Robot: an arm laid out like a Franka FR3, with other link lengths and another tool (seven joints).
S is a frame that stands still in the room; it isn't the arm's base.
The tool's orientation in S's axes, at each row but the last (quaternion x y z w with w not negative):
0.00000, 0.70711, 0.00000, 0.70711
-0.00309, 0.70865, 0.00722, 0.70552
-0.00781, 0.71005, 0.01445, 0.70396
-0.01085, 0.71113, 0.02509, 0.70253
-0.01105, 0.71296, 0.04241, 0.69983
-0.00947, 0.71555, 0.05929, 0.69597
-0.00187, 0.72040, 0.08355, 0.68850
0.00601, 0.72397, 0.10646, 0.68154
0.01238, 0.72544, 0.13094, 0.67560
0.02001, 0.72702, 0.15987, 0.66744
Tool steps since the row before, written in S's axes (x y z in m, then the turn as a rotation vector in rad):
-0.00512, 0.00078, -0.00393, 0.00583, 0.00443, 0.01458
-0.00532, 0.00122, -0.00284, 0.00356, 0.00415, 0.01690
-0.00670, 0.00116, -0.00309, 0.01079, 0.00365, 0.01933
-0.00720, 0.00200, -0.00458, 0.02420, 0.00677, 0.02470
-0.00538, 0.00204, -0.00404, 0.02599, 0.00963, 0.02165
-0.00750, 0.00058, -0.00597, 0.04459, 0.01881, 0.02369
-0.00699, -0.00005, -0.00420, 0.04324, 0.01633, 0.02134
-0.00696, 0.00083, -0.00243, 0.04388, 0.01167, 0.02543
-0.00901, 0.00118, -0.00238, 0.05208, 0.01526, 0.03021
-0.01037, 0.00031, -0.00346, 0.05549, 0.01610, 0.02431
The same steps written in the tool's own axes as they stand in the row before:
0.00393, 0.00078, -0.00512, -0.01458, 0.00443, 0.00583
0.00287, 0.00128, -0.00529, -0.01689, 0.00420, 0.00355
0.00316, 0.00134, -0.00663, -0.01939, 0.00349, 0.01074
0.00471, 0.00227, -0.00703, -0.02487, 0.00604, 0.02422
0.00423, 0.00225, -0.00514, -0.02173, 0.00862, 0.02628
0.00623, 0.00087, -0.00726, -0.02371, 0.01609, 0.04563
0.00453, 0.00028, -0.00678, -0.02159, 0.01352, 0.04408
0.00302, 0.00137, -0.00664, -0.02638, 0.00955, 0.04383
0.00334, 0.00208, -0.00853, -0.03106, 0.01270, 0.05227
0.00453, 0.00131, -0.00987, -0.02554, 0.01134, 0.05611

